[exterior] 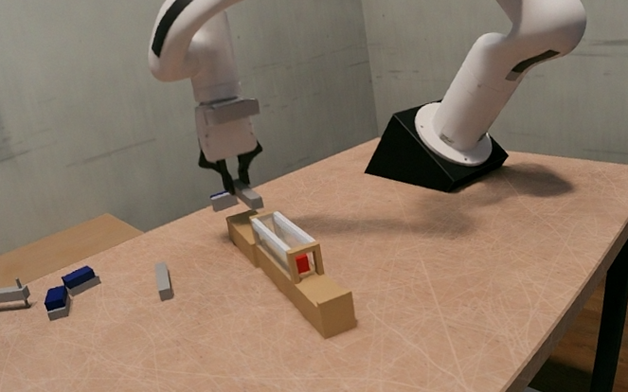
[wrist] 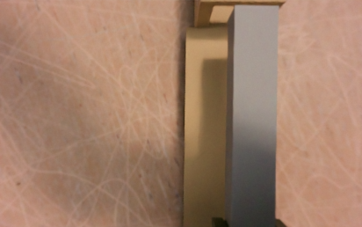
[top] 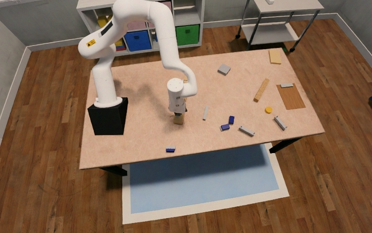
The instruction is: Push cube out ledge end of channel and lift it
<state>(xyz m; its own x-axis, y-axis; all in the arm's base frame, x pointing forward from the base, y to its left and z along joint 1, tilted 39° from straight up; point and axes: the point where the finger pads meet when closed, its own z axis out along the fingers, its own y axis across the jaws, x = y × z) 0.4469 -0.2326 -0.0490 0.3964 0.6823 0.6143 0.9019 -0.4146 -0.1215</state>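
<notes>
My hand is 20 cm short of the pale grey bar and 11 cm above it. Also, from my hand: wooden channel 8 cm ahead, 20 cm to the left, 6 cm below; then blue block 10 cm behind, 20 cm to the right, 10 cm below; then red cube 11 cm ahead, 24 cm to the left, 6 cm below.
</notes>
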